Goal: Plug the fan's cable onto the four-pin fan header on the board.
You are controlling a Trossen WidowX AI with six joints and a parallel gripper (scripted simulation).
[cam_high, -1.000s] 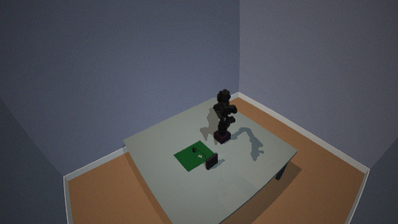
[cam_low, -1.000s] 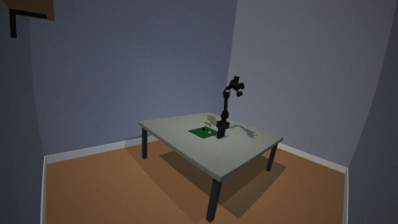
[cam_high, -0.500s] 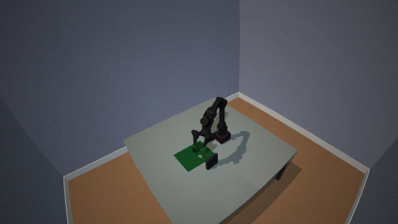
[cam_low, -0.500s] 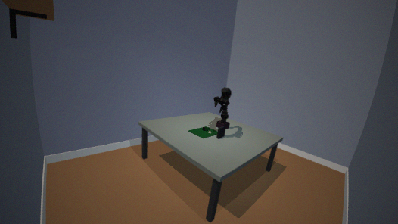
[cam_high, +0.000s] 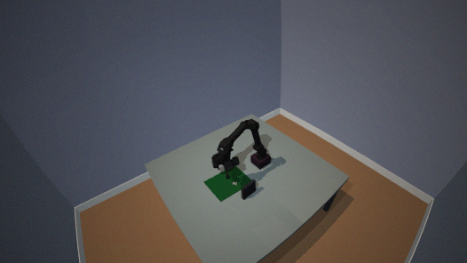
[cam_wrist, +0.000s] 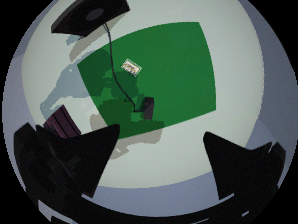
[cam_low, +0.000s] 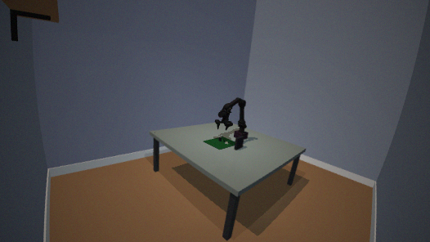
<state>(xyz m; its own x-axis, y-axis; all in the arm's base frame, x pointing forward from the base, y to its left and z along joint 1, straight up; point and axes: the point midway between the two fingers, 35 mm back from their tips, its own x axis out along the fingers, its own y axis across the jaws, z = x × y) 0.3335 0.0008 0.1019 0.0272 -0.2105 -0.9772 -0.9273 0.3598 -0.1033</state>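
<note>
Right now the dark plug is 12 cm below my gripper tip, 3 cm to the right of it and 2 cm behind it. From my gripper tip the other things lie so: black square fan: 20 cm to the left, 8 cm below, 5 cm behind; then green board: 15 cm below, 2 cm to the left.
</note>
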